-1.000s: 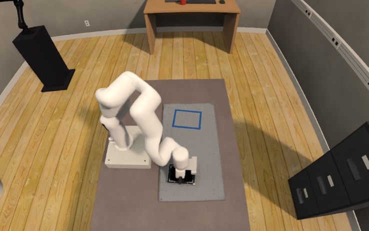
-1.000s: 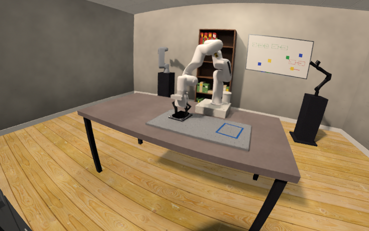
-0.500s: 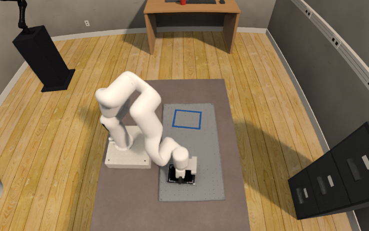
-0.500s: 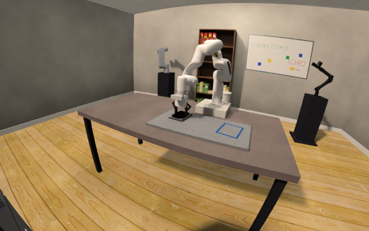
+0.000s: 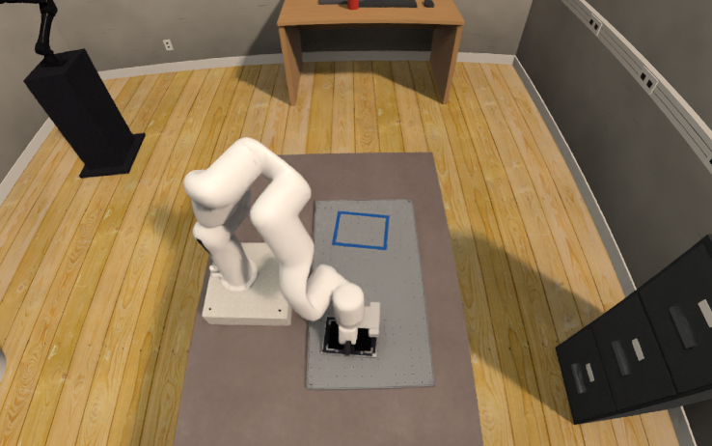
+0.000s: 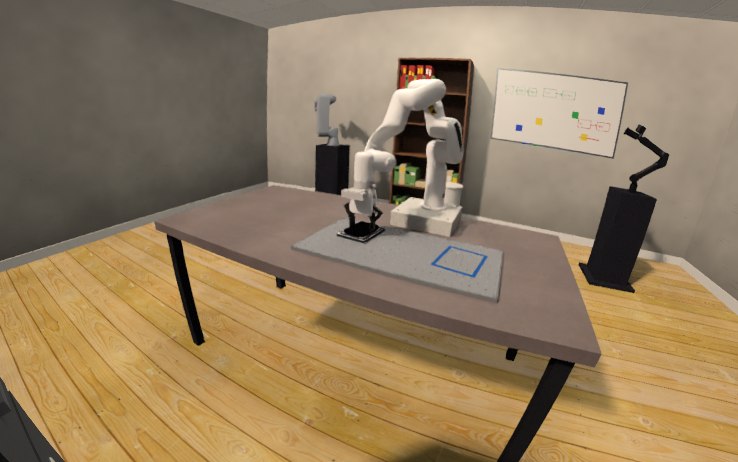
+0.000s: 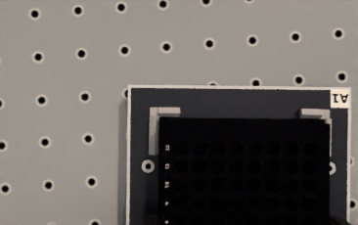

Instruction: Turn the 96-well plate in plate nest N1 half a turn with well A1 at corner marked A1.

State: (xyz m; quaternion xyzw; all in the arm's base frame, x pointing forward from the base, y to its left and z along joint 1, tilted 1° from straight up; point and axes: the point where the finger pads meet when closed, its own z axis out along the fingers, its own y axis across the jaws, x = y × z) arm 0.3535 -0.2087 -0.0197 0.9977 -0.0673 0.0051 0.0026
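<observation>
My hand is 1 cm above the black 96-well plate. The rest, counted from my hand: plate nest N1: 2 cm below.
</observation>
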